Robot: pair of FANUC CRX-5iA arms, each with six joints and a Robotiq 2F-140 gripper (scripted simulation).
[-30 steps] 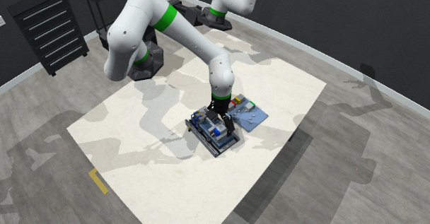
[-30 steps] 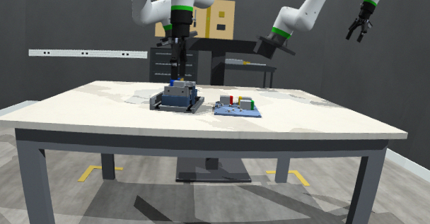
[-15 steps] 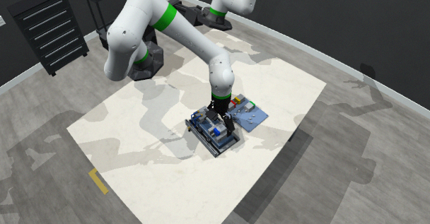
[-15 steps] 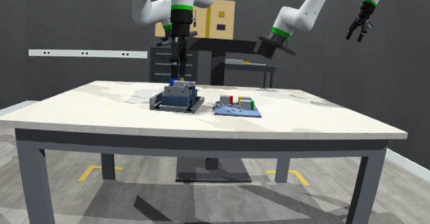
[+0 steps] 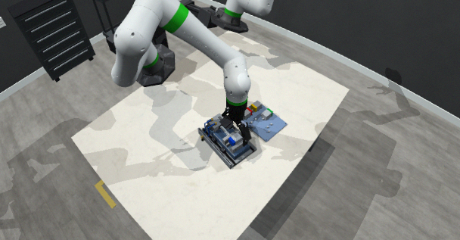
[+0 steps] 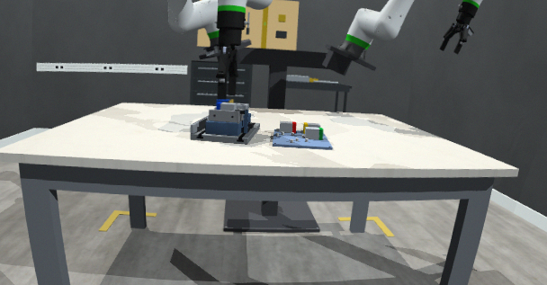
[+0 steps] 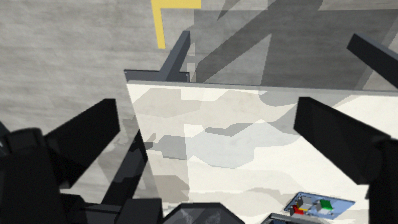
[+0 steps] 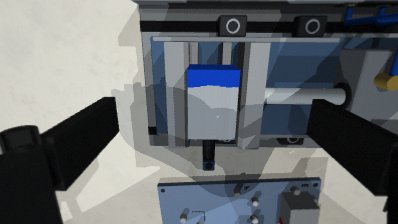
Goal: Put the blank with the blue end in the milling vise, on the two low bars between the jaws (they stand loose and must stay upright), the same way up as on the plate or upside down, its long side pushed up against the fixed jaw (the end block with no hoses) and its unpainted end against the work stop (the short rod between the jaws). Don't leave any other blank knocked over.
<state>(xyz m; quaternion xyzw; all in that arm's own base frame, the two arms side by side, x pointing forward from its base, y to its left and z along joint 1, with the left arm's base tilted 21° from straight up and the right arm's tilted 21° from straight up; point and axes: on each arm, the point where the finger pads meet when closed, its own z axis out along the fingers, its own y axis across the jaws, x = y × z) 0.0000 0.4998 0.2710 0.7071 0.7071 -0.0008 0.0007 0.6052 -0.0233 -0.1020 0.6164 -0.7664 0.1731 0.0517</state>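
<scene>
Right now my right hand is 5 cm above the blue-ended blank. Round my right hand: moving jaw: 7 cm below, 4 cm behind; then fixed jaw: 7 cm below, 3 cm ahead; then work stop: 6 cm below, 5 cm to the left, 1 cm ahead.
</scene>
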